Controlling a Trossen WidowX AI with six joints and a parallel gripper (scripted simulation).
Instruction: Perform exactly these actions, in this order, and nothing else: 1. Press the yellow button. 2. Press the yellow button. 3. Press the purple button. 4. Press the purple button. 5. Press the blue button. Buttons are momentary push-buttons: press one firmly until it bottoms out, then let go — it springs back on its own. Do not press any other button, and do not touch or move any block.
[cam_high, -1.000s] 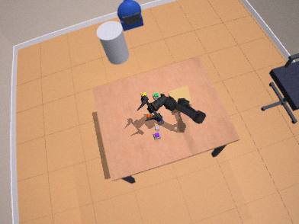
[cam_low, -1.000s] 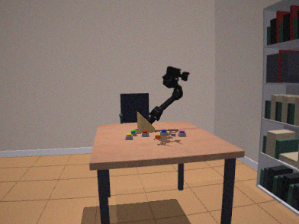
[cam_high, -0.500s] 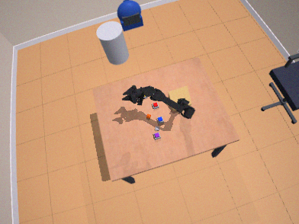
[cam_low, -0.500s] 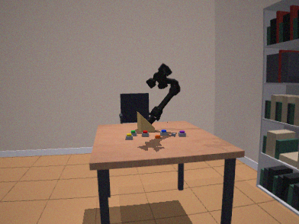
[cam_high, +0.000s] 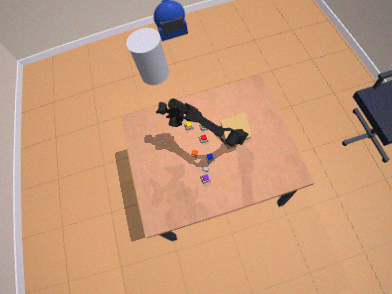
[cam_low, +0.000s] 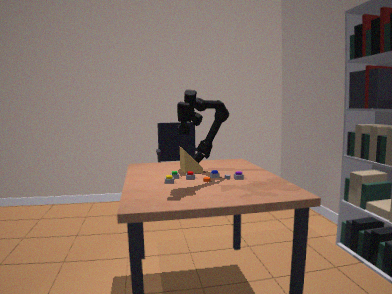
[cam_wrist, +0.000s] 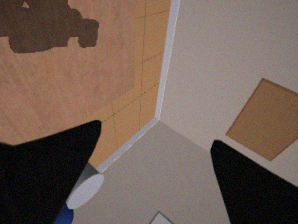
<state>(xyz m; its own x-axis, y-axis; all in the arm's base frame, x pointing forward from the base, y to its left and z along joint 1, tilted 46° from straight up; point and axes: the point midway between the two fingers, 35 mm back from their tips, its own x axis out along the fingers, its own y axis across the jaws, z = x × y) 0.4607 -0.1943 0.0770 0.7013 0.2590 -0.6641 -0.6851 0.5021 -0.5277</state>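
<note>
Right now my gripper tip is 28 cm above the yellow button, 14 cm past it and 6 cm to the left of it. From my gripper tip the other things lie so: green button: 28 cm below, 25 cm behind, 4 cm to the right; red button: 28 cm below, 23 cm behind, 6 cm to the left; orange block: 30 cm below, 15 cm to the left, 15 cm behind.
</note>
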